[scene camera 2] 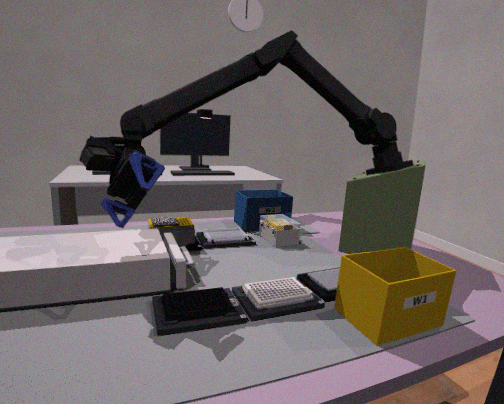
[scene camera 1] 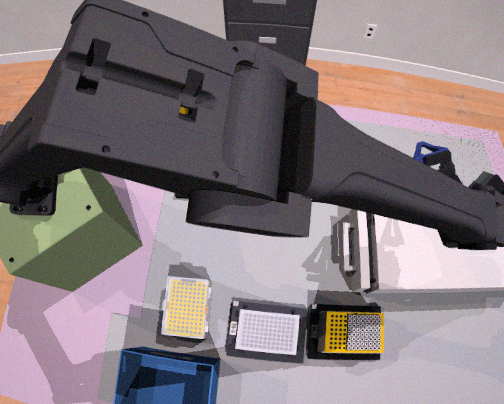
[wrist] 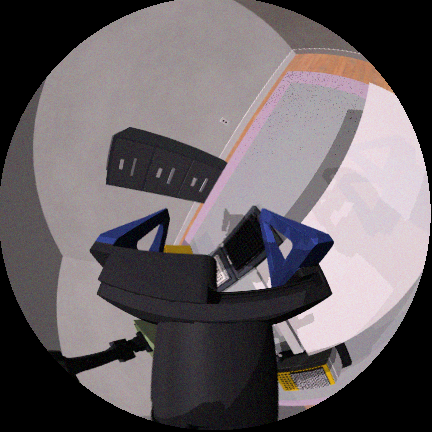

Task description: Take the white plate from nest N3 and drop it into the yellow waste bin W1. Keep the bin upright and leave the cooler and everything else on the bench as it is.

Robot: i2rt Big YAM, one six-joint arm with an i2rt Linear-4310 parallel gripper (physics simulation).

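Pixels of known places: gripper, fingertip midpoint: (scene camera 2: 132,208) (scene camera 1: 422,161) (wrist: 214,213); arm's base at its link origin: (scene camera 2: 389,170) (scene camera 1: 36,182) (wrist: 144,341).
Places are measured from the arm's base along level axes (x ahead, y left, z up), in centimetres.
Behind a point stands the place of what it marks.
A white plate (scene camera 2: 277,292) {x 48.5, y 12.3, z -23.2 cm} sits flat in a dark nest in the front row, between the nest with a black plate and the yellow bin; part of it shows in the wrist view (wrist: 220,274) {x 52.1, y 8.5, z -23.2 cm}. Another white plate (scene camera 1: 268,331) {x 41.5, y -26.2, z -23.0 cm} (scene camera 2: 225,236) {x 43.2, y -22.8, z -22.9 cm} sits in a dark nest near the blue bin. The nest labels are too small to read. The yellow waste bin W1 (scene camera 2: 414,310) {x 33.5, y 33.8, z -20.1 cm} stands upright at the front right in scene camera 2; a bit of it shows in the wrist view (wrist: 178,249) {x 40.7, y 30.1, z -19.4 cm}. My gripper (scene camera 2: 137,195) {x 75.1, y 2.1, z -5.4 cm} (wrist: 214,213) {x 75.1, y 2.1, z -5.4 cm} is open and empty, high above the white box, away from both plates.
The large white box (scene camera 1: 440,270) {x 80.3, y -18.6, z -17.2 cm} (scene camera 2: 80,282) {x 84.8, y -2.8, z -20.7 cm} (wrist: 350,300) {x 75.2, y -15.6, z -17.2 cm} lies beside the nests. A black plate (scene camera 2: 196,303) {x 65.3, y 9.4, z -23.1 cm} (wrist: 245,242) {x 65.7, y 8.0, z -23.2 cm}, a yellow-topped block (scene camera 1: 354,332) {x 58.2, y -28.4, z -18.0 cm} (scene camera 2: 172,224) {x 59.1, y -25.0, z -18.0 cm} (wrist: 305,378), a yellow-filled rack (scene camera 1: 186,307) {x 25.4, y -20.5, z -18.6 cm} (scene camera 2: 280,232) {x 28.5, y -14.8, z -20.9 cm}, the blue bin (scene camera 1: 167,382) {x 19.1, y -36.5, z -25.2 cm} (scene camera 2: 245,210) {x 30.7, y -32.8, z -18.3 cm} and a green block (scene camera 2: 382,210) {x 7.2, y 4.7, z -10.9 cm} also stand there.
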